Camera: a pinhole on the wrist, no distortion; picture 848 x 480 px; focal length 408.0 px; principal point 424.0 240.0 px. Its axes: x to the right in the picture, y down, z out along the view. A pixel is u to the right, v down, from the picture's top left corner.
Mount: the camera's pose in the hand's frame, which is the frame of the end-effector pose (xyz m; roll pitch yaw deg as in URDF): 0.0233 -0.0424 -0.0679 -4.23 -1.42 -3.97
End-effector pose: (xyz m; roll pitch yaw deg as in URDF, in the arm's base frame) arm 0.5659 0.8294 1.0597 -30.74 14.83 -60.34
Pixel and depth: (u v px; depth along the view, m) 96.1 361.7 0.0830
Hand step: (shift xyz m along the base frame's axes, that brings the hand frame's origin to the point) -0.0190 0.0332 0.0239
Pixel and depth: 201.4 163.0 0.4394
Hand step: 0.0434 0.1758 0.4038
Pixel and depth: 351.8 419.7 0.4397
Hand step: 0.3011 0.1649 0.2137
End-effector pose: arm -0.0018 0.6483 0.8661 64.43 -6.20 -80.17
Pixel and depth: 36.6 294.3 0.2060
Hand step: -0.1409 0.1585 0.0498
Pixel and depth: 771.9 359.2 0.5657
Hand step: -0.3053 -0.5260 0.3850
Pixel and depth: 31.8 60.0 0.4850
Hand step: -0.5319 0.3798 -0.0374
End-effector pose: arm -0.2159 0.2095 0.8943 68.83 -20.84 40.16
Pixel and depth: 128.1 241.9 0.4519
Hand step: -0.0426 -0.4850 0.0296
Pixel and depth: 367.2 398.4 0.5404
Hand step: 0.0911 -0.3762 0.3211
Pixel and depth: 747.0 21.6 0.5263
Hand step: 0.6890 -0.1612 0.0382
